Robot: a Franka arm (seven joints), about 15 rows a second.
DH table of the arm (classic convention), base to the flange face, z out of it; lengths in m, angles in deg. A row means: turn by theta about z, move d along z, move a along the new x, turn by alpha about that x. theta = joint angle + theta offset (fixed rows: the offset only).
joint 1: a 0  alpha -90  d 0.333  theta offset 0
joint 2: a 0  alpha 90  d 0  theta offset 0
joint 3: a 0.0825  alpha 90  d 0.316  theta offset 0
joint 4: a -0.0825  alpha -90  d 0  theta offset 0
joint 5: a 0  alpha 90  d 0.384  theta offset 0
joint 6: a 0.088  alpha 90  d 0  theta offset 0
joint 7: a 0  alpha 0  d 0.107  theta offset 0
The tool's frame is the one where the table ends.
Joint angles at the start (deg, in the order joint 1, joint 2, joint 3, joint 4, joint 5, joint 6, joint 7):
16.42 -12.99 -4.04 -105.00 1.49 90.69 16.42
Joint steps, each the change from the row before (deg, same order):
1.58 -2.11 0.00 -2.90 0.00 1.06 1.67
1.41 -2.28 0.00 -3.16 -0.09 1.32 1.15
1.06 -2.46 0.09 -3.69 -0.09 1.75 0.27
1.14 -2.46 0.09 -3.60 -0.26 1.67 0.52
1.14 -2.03 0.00 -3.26 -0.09 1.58 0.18
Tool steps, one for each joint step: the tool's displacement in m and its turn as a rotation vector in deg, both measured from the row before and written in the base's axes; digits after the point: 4 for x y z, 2 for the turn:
-0.0132 0.0100 -0.0048 0.15 -0.16 -0.08
-0.0136 0.0078 -0.0057 0.14 -0.36 0.27
-0.0138 0.0052 -0.0086 0.18 -0.47 0.88
-0.0141 0.0051 -0.0086 0.02 -0.52 0.74
-0.0121 0.0049 -0.0096 0.14 -0.31 0.99

